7 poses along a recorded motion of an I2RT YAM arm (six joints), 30 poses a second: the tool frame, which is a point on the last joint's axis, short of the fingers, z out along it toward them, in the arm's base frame.
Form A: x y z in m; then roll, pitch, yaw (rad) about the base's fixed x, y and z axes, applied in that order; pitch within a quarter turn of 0, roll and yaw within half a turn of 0.
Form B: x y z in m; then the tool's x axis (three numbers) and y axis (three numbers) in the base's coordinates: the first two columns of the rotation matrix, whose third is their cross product. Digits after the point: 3 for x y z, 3 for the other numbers.
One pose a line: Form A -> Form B
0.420, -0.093, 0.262, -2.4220, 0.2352, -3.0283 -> 0.420, -0.093, 0.262, -0.966, -0.110, -0.233, 0.068, 0.765, -0.641
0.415, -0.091, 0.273, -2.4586, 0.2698, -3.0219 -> 0.415, -0.091, 0.273, -0.957, -0.115, -0.267, 0.074, 0.790, -0.608
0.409, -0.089, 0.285, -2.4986, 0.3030, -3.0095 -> 0.409, -0.089, 0.285, -0.946, -0.126, -0.298, 0.072, 0.817, -0.572
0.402, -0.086, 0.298, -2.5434, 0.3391, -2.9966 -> 0.402, -0.086, 0.298, -0.933, -0.136, -0.333, 0.066, 0.845, -0.531
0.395, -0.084, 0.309, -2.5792, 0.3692, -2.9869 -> 0.395, -0.084, 0.309, -0.921, -0.144, -0.361, 0.060, 0.866, -0.497
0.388, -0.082, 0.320, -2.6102, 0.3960, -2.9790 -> 0.388, -0.082, 0.320, -0.910, -0.149, -0.386, 0.053, 0.882, -0.468
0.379, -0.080, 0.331, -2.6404, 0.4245, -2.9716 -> 0.379, -0.080, 0.331, -0.898, -0.154, -0.412, 0.047, 0.898, -0.438
